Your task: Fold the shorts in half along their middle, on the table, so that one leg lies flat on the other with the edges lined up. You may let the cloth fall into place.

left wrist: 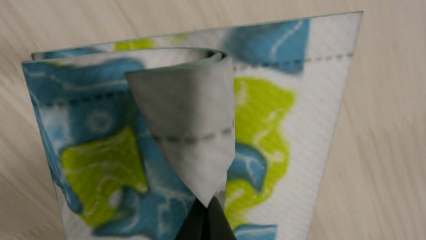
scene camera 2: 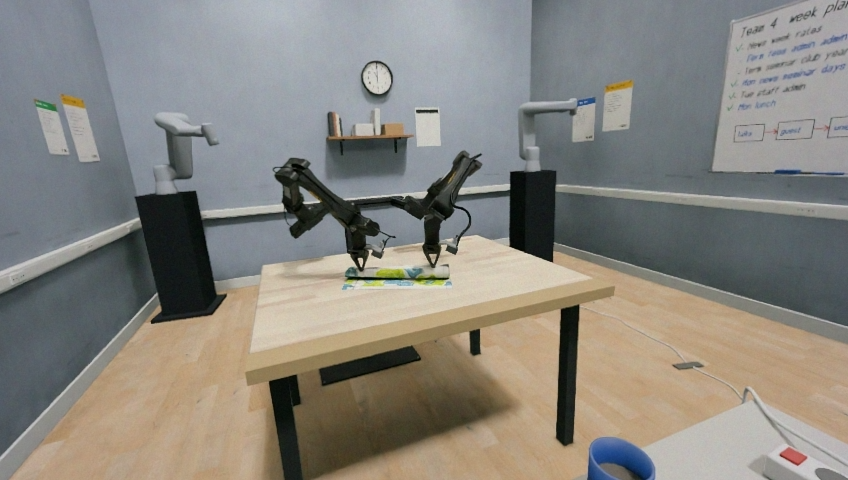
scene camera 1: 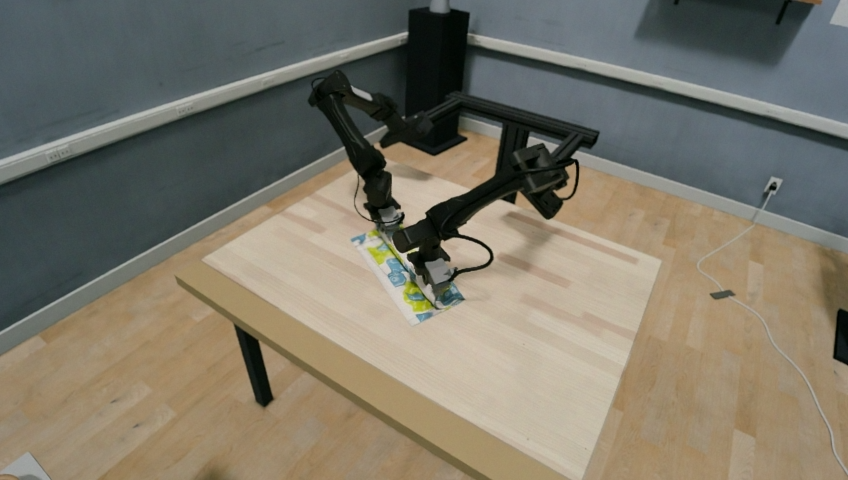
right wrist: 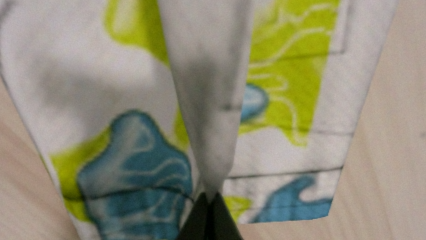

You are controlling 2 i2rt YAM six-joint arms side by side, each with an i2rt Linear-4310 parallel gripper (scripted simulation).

Labels:
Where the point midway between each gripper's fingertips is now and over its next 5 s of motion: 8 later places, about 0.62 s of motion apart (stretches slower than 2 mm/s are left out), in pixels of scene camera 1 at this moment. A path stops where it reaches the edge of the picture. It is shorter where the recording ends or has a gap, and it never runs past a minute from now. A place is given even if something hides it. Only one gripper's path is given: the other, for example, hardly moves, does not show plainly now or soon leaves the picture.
The left gripper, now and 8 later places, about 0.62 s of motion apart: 426,284; 415,295; 412,300; 405,304; 399,306; 393,308; 389,310; 389,309; 399,297

